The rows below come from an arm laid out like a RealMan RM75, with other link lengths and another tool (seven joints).
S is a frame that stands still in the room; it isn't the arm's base.
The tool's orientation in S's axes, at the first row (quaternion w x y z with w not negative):
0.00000 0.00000 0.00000 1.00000
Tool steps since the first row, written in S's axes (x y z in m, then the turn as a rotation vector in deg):
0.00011 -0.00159 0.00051 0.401 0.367 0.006
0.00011 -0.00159 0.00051 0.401 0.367 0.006
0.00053 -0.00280 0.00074 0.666 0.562 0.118
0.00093 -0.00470 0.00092 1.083 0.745 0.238
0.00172 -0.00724 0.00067 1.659 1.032 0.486
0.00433 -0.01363 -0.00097 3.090 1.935 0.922
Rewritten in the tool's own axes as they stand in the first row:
-0.00011 0.00159 0.00051 -0.401 -0.367 0.006
-0.00011 0.00159 0.00051 -0.401 -0.367 0.006
-0.00053 0.00280 0.00074 -0.666 -0.562 0.118
-0.00093 0.00470 0.00092 -1.083 -0.745 0.238
-0.00172 0.00724 0.00067 -1.659 -1.032 0.486
-0.00433 0.01363 -0.00097 -3.090 -1.935 0.922

